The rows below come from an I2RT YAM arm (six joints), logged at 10 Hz.
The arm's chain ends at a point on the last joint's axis. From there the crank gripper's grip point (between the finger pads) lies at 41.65 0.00 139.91 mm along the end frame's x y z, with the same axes.
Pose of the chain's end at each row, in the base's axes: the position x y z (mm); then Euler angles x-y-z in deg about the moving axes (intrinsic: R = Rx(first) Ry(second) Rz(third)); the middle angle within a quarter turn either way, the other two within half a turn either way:
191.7 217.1 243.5 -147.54 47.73 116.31
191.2 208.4 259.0 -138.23 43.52 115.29
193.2 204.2 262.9 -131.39 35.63 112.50
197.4 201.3 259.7 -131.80 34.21 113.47
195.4 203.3 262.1 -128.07 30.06 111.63
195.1 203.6 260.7 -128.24 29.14 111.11
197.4 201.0 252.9 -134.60 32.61 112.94
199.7 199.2 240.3 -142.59 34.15 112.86
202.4 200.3 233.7 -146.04 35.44 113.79
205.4 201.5 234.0 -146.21 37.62 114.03
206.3 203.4 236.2 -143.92 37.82 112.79
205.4 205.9 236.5 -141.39 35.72 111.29
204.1 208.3 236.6 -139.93 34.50 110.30
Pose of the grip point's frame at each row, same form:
282.8 243.4 132.5 -147.54 47.73 116.31
274.6 256.1 149.1 -138.23 43.52 115.29
261.7 271.0 152.7 -131.39 35.63 112.50
262.3 269.0 147.9 -131.80 34.21 113.47
252.2 280.8 152.2 -128.07 30.06 111.63
250.1 281.3 150.0 -128.24 29.14 111.11
259.1 264.2 136.7 -134.60 32.61 112.94
264.8 244.6 117.8 -142.59 34.15 112.86
269.8 237.8 109.8 -146.04 35.44 113.79
277.4 237.3 112.1 -146.21 37.62 114.03
279.3 243.3 116.3 -143.92 37.82 112.79
274.8 252.0 116.6 -141.39 35.72 111.29
271.4 257.9 117.0 -139.93 34.50 110.30

